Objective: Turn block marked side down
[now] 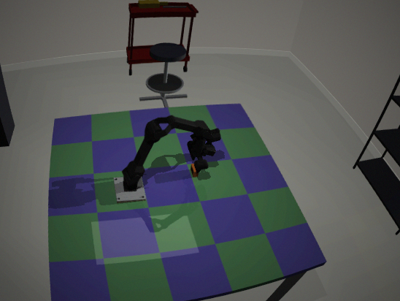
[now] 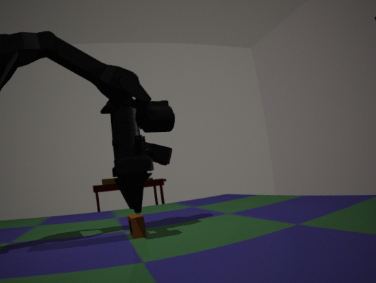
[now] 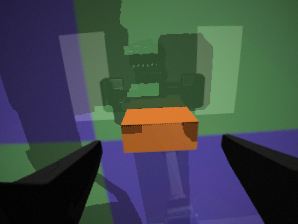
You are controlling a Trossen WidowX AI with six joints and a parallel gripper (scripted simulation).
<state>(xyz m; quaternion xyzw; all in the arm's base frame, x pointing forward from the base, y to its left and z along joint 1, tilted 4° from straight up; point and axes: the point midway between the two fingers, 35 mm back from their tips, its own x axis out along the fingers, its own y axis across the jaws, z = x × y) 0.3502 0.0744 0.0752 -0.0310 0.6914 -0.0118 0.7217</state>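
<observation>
Now: gripper tip 10 mm past the orange block and 30 mm above it.
</observation>
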